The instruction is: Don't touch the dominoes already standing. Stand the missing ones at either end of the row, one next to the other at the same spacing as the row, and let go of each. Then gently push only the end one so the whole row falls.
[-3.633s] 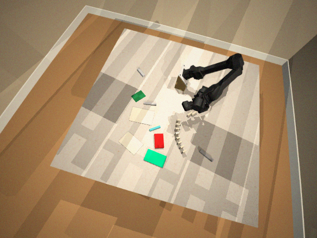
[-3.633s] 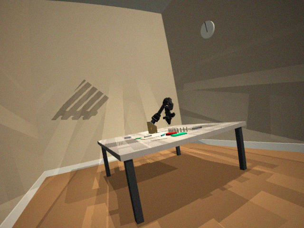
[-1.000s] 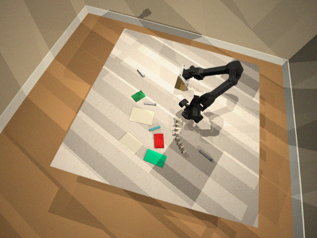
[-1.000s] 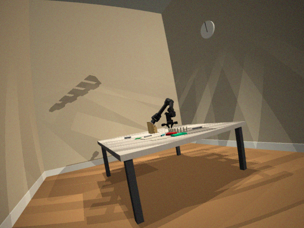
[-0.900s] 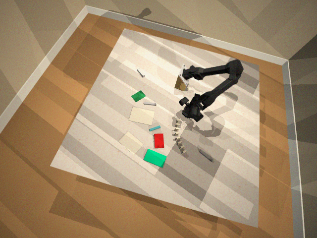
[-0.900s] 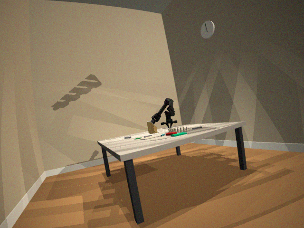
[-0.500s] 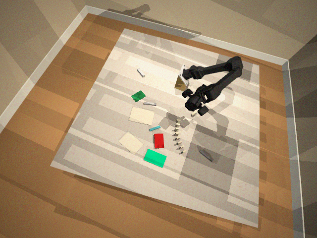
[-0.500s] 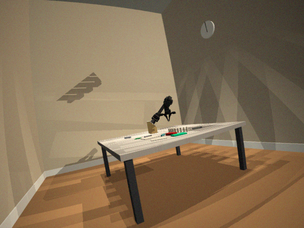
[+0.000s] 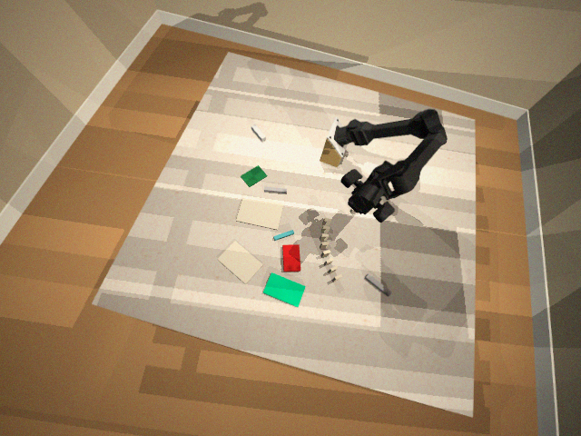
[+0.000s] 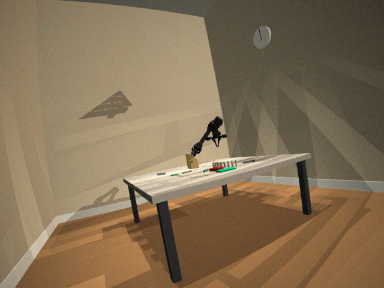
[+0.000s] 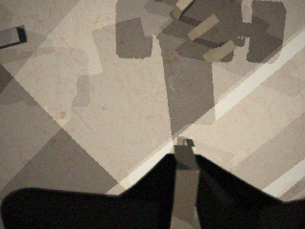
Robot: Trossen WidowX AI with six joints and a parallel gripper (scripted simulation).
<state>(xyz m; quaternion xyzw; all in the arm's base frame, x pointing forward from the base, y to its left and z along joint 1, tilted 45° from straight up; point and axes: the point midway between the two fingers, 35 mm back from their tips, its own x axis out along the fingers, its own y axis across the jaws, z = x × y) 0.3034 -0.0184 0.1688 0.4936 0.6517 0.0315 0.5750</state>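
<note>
The grey bar is 21 cm ahead of my gripper tip, 15 cm to the left of it and 16 cm below it. Also, from my gripper tip: red block 19 cm ahead, 18 cm to the right, 16 cm below; teal bar 10 cm ahead, 23 cm to the right, 16 cm below; bright green card 30 cm ahead, 18 cm to the right, 17 cm below.
</note>
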